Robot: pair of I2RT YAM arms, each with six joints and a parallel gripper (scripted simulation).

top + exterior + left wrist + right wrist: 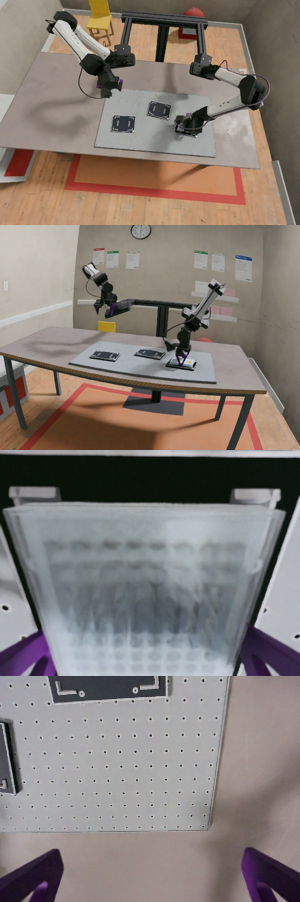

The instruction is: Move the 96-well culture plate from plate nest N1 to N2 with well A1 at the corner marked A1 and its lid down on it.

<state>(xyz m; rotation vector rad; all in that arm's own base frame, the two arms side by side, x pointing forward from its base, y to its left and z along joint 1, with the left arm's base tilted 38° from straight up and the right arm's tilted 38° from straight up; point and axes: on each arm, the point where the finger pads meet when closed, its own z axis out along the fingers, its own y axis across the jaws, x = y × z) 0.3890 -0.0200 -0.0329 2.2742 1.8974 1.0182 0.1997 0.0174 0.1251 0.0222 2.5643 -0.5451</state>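
Observation:
Now: the culture plate right at my left hand.

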